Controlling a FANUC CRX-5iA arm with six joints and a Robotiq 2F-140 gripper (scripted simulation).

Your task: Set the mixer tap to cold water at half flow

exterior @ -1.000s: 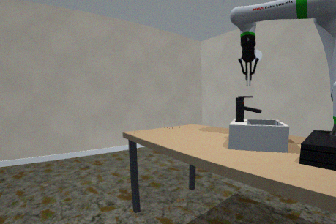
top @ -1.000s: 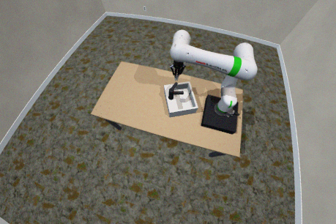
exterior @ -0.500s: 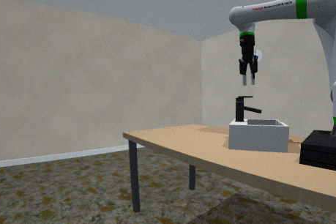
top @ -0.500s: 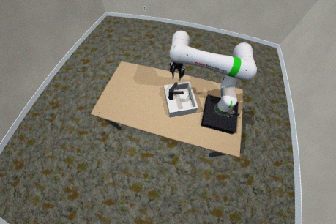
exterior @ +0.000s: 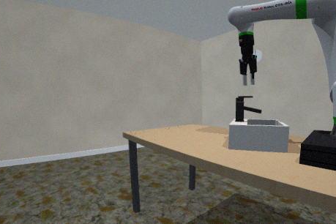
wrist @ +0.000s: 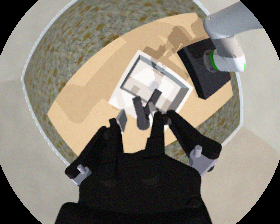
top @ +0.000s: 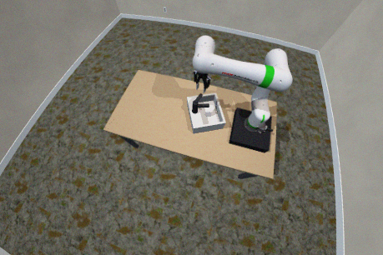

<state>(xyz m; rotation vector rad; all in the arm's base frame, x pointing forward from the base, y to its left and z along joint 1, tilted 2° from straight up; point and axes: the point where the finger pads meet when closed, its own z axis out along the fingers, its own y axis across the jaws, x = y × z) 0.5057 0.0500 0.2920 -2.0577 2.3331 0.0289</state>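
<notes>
Now: the lever 10 cm below my hand and 3 cm to the left of it. Also, from my hand: black mixer tap: 15 cm below, 5 cm to the left; then white basin: 34 cm below, 8 cm behind.
</notes>
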